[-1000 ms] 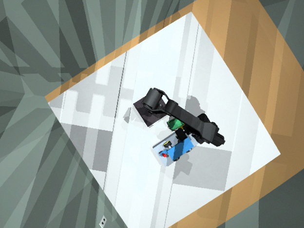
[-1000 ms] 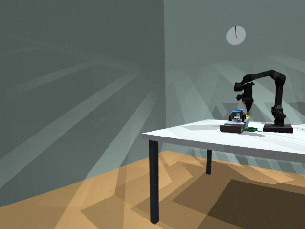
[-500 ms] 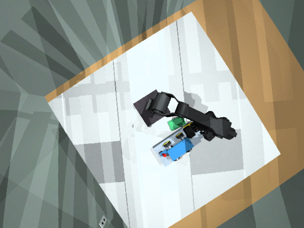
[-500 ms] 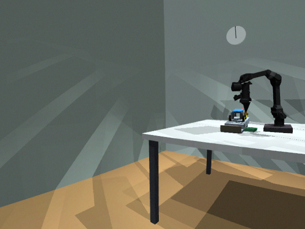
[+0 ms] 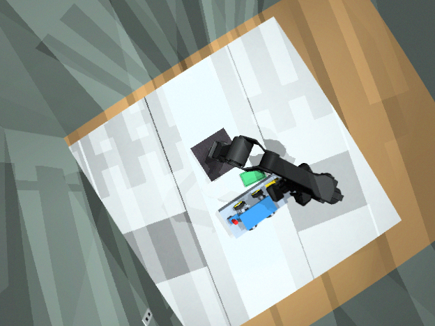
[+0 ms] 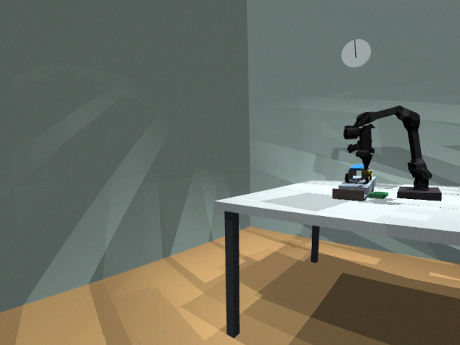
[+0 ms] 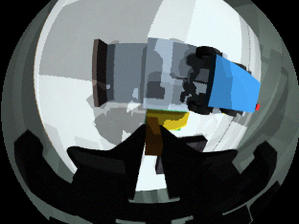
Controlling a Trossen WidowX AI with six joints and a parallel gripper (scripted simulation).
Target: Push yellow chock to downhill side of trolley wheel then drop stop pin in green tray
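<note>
The red-headed stop pin lies 260 mm to the right of my gripper tip, 70 mm ahead of it and 20 mm below it. From my gripper tip the other things lie so: blue trolley (150 mm to the right, 80 mm ahead, 40 mm below); dark ramp lip (120 mm to the left, 120 mm below, 50 mm ahead); yellow chock (20 mm to the right, 10 mm below).
</note>
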